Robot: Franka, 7 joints.
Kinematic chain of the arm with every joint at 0, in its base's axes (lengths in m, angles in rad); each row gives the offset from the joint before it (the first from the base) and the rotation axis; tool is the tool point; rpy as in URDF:
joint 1: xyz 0 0 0.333 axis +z
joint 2: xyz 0 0 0 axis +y
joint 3: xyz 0 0 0.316 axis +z
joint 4: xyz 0.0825 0 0 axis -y
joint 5: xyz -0.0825 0 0.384 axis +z
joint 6: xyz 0 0 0 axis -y
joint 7: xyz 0.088 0 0 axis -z
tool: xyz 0 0 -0.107 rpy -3.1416 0 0
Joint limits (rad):
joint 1: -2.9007..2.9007
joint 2: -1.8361..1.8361
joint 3: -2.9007..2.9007
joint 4: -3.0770..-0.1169
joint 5: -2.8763..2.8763
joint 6: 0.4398..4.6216
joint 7: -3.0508..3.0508
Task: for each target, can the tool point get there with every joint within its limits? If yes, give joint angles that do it. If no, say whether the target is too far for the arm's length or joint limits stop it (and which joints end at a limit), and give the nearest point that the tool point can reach.
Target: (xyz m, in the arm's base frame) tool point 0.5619 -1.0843 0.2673
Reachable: no: too far | nearest point 0.3942 -0.7606 0.2869 | short by 0.365 m
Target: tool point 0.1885 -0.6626 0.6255
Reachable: yes | joints -1.3352 0.7421 -0.2881 -0.9040 -0.9847 3.9975 2.0668
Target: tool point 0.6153 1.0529 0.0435
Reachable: no: too far | nearest point 0.4211 0.7207 0.1349 | short by 0.396 m
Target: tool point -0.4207 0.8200 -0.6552
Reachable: no: too far | nearest point -0.2777 0.5412 -0.2498 | short by 0.512 m
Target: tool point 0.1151 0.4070 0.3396
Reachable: yes | joints 0.7417 -0.2876 0.5417 -2.6100 1.0136 2.3539 -1.3618
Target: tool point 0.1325 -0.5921 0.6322
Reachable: yes | joints -0.0632 -0.0381 -1.2539 -1.7640 -1.1534 2.3773 1.4380
